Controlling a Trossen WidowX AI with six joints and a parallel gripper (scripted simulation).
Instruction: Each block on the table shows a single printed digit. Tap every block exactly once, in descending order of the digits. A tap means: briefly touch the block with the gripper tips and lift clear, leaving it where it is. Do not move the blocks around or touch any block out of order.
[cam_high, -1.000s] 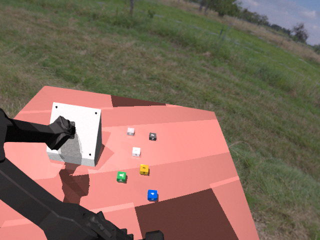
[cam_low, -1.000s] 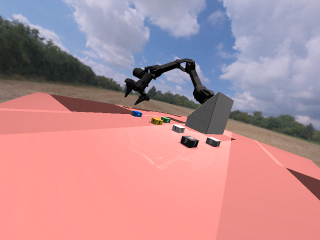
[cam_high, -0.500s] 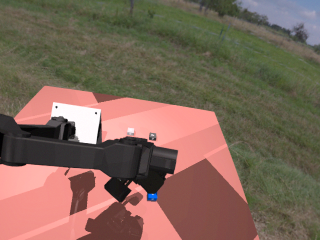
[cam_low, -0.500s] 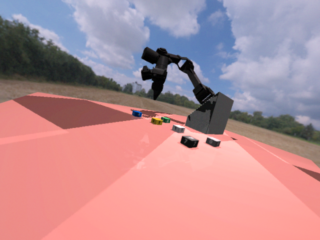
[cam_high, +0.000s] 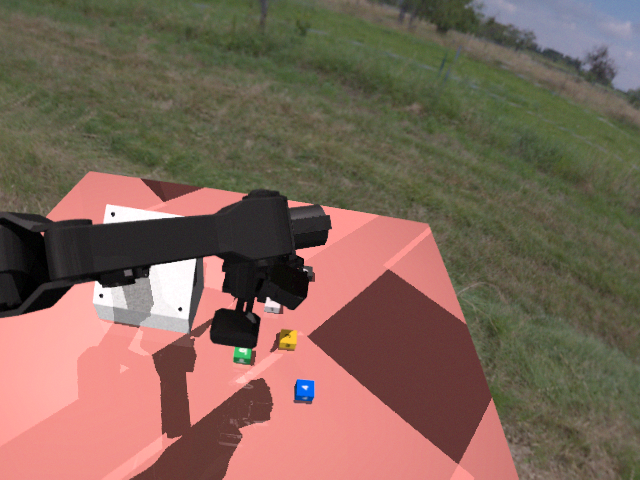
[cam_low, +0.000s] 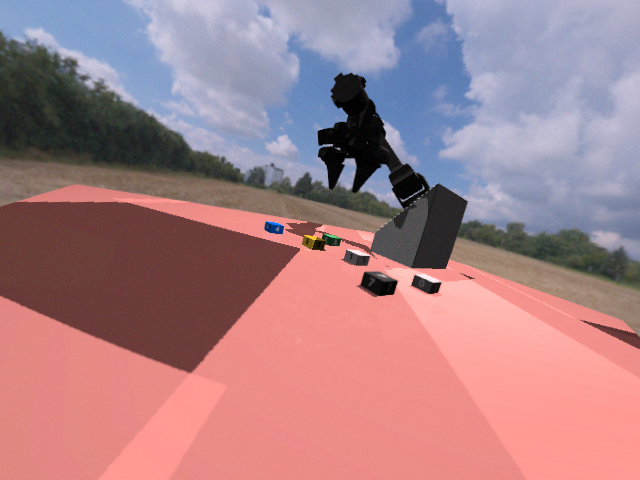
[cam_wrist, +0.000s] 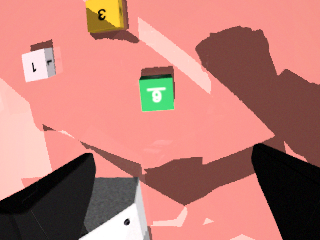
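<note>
Now: gripper tip 13 cm short of the black block marked 7, 24 cm to the right of it and 12 cm above it. From my gripper tip the other things lie so: yellow block marked 3: 9 cm ahead, 5 cm to the left, 12 cm below; then blue block marked 4: 12 cm ahead, 6 cm to the right, 12 cm below; then green block: 1 cm to the left, 12 cm below.
</note>
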